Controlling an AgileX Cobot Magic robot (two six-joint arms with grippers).
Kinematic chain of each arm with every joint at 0, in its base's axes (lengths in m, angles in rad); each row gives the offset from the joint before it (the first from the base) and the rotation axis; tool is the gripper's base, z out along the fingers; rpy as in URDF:
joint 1: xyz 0 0 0.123 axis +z
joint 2: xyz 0 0 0 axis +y
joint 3: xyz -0.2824 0 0.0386 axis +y
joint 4: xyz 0.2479 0 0.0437 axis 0.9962 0 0.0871
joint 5: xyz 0 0 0 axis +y
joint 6: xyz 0.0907 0 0.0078 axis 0.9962 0 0.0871
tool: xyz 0 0 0 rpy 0 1.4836 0
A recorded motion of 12 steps. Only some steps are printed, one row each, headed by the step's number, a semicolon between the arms.
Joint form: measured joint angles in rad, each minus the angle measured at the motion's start. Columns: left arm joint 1, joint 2, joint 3, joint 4, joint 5, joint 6; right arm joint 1, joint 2, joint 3, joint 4, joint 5, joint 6.
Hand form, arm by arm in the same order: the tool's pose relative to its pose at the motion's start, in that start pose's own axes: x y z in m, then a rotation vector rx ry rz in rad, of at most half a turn. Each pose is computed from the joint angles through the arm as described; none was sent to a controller.
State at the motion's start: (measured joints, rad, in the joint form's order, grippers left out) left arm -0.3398 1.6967 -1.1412 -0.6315 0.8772 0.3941; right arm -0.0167 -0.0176 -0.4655 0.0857 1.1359 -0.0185
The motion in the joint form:
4: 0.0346 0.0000 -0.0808 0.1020 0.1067 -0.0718; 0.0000 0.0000 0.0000 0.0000 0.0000 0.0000
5: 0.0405 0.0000 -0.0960 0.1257 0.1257 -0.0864; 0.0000 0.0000 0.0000 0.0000 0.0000 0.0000
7: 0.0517 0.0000 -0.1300 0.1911 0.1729 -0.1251; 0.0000 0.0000 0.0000 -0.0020 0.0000 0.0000
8: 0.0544 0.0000 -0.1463 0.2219 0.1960 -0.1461; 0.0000 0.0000 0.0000 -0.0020 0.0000 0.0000
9: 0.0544 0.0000 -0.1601 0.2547 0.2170 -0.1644; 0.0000 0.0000 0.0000 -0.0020 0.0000 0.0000
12: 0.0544 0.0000 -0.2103 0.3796 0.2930 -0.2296; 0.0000 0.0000 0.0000 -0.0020 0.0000 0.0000
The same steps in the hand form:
4: -0.0088 0.0063 -0.0193 -0.0481 0.0412 -0.0051; 0.0000 0.0000 0.0000 0.0000 0.0000 0.0000
5: -0.0103 0.0078 -0.0231 -0.0628 0.0493 -0.0055; 0.0000 0.0000 0.0000 0.0000 0.0000 0.0000
7: -0.0126 0.0116 -0.0316 -0.1067 0.0751 -0.0068; 0.0000 -0.0002 0.0000 0.0018 0.0000 -0.0008
8: -0.0135 0.0126 -0.0354 -0.1281 0.0881 -0.0093; 0.0000 -0.0002 0.0000 0.0018 0.0000 -0.0008
9: -0.0140 0.0134 -0.0385 -0.1518 0.1026 -0.0074; 0.0000 -0.0002 0.0000 0.0018 0.0000 -0.0008
12: -0.0159 0.0170 -0.0506 -0.2503 0.1515 -0.0041; 0.0000 -0.0002 0.0000 0.0018 0.0000 -0.0008

